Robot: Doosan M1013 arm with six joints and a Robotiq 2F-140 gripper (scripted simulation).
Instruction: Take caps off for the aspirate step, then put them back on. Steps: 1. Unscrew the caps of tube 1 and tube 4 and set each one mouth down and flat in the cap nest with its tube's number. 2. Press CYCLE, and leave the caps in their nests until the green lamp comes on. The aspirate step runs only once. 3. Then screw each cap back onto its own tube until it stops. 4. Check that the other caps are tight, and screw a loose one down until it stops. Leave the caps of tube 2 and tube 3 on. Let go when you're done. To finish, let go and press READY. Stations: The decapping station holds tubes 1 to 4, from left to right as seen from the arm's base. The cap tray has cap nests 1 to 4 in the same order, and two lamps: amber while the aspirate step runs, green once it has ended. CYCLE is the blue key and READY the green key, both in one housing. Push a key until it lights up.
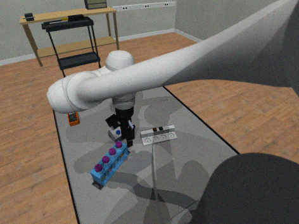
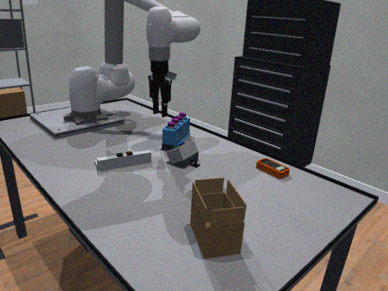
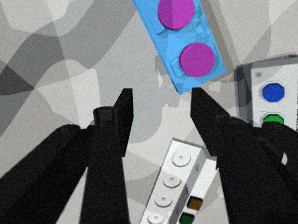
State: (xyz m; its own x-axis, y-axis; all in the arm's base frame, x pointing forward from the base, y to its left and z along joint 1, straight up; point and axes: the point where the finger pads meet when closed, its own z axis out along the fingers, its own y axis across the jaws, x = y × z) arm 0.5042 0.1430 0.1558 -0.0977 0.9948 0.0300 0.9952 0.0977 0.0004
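The purple cap is 5 cm behind my hand, 17 cm to the left of it and 7 cm below it. Also, from my hand: grey key housing 18 cm ahead, 2 cm to the right, 13 cm below; then green ready key 17 cm ahead, 4 cm to the right, 12 cm below; then blue cycle key 16 cm ahead, 12 cm below.
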